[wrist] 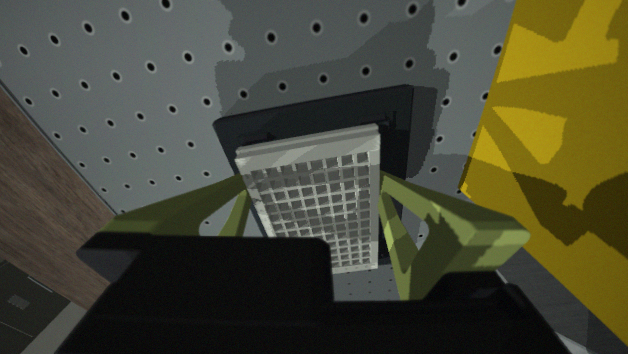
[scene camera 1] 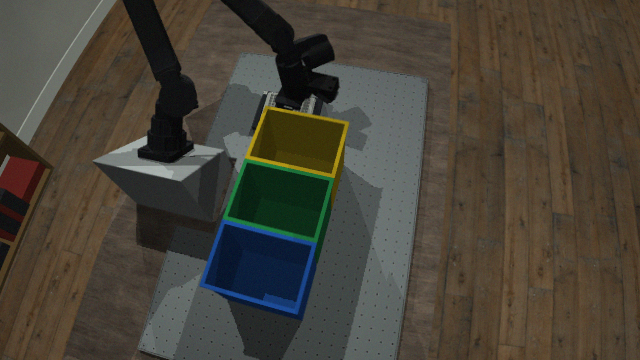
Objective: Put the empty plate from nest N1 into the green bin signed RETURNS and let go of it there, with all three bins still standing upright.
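Frame: origin at the arm's base, x ahead, y left, z up, level; centimetres.
Where they show: gripper, between the fingertips: (wrist: 314, 177); arm's base, origin of its link: (scene camera 1: 166, 152).
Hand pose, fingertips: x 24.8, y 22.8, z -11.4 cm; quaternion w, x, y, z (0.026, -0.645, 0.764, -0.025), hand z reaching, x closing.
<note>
Things, the pixels of their centre, and the offset from my fingertips. Level surfaces: height alone.
- plate, middle of its body: (wrist: 321, 219) (scene camera 1: 288, 109) dx -3.2, dy +0.0, dz +0.8 cm
- green bin, middle of its body: (scene camera 1: 283, 215) dx +4.0, dy -30.7, dz +7.7 cm
- yellow bin, middle of its body: (scene camera 1: 300, 161) dx +4.6, dy -17.7, dz +7.7 cm
- blue bin, middle of its body: (scene camera 1: 265, 275) dx +3.3, dy -43.7, dz +7.7 cm
- perforated grey board, height of its surface: dz -1.2 cm
The plate (scene camera 1: 271, 99) (wrist: 320, 200), whitish with a grid of wells, sits in its black nest (scene camera 1: 258, 119) (wrist: 310, 115) behind the yellow bin. In the wrist view it is turned slightly relative to my fingers. My gripper (scene camera 1: 295, 104) (wrist: 314, 177) is down over the plate, its green fingertips against both long sides, shut on it. The scene view hides the fingertips. The green bin (scene camera 1: 282, 200) stands upright between the yellow bin (scene camera 1: 300, 137) (wrist: 600, 95) and the blue bin (scene camera 1: 265, 265), both also upright. The RETURNS sign and nest label are not readable.
The perforated grey board (scene camera 1: 395, 125) (wrist: 150, 90) carries the bins and nest. The arm's base stands on a grey pedestal (scene camera 1: 150, 182) left of the bins. A bookshelf (scene camera 1: 44, 172) is at the far left. The yellow bin's wall is close beside my right finger.
</note>
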